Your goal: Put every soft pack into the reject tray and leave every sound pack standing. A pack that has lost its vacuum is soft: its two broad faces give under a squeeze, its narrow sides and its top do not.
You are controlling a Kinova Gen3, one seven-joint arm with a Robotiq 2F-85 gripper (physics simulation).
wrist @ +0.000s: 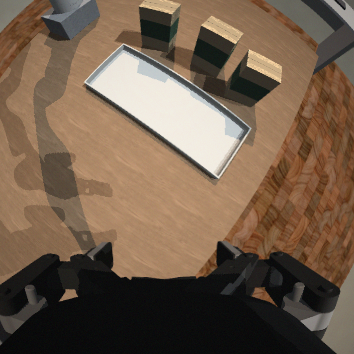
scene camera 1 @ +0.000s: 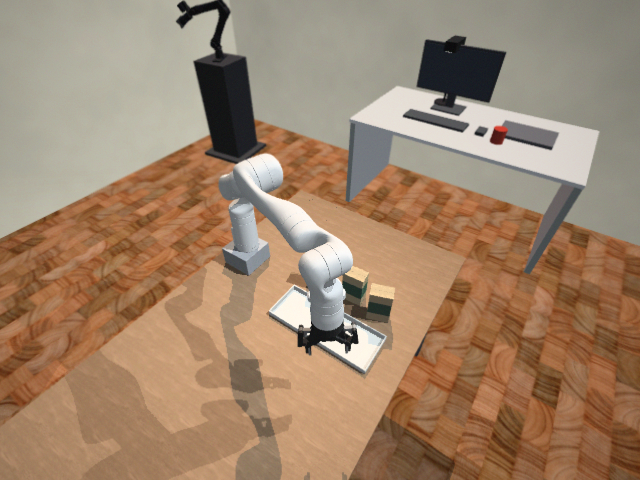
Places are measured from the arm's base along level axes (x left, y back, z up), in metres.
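Pixels of known places: gripper, fingertip midpoint: (wrist: 164,254) (scene camera 1: 328,351); arm's base, origin of the base link: (wrist: 68,4) (scene camera 1: 247,244).
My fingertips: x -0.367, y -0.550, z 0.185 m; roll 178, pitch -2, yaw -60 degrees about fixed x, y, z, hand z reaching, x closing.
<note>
For each thing: its top centre in the pictures, then the offset to it from my fingertips. Level surfaces: height alone.
- middle pack, middle of its top: (wrist: 217,37) (scene camera 1: 354,278) dx +0.372, dy +0.081, dz -0.148 m
- right pack, middle of its top: (wrist: 259,74) (scene camera 1: 381,297) dx +0.340, dy -0.035, dz -0.148 m
- white reject tray, middle of its top: (wrist: 165,98) (scene camera 1: 325,323) dx +0.219, dy +0.114, dz -0.246 m
- wooden table top, its level: dz -0.268 m
Three packs with tan tops and dark green bands stand upright in a row behind the tray. In the wrist view they are the left pack (wrist: 159,27), the middle pack (wrist: 216,46) and the right pack (wrist: 255,79). In the scene view the middle pack (scene camera 1: 355,285) and the right pack (scene camera 1: 380,303) show; the arm hides the left one. The white reject tray (scene camera 1: 364,370) (wrist: 150,131) holds no pack. Whether a pack is soft cannot be seen. My gripper (scene camera 1: 328,350) (wrist: 164,254) is open and empty, high above the table on the tray's near side.
The tray lies between the gripper's side of the wooden table top (scene camera 1: 180,372) (wrist: 165,210) and the packs. The arm's grey base (scene camera 1: 247,256) (wrist: 72,20) stands at the back left. A white desk (scene camera 1: 465,149) with a monitor stands apart behind, beside a black pedestal (scene camera 1: 225,103).
</note>
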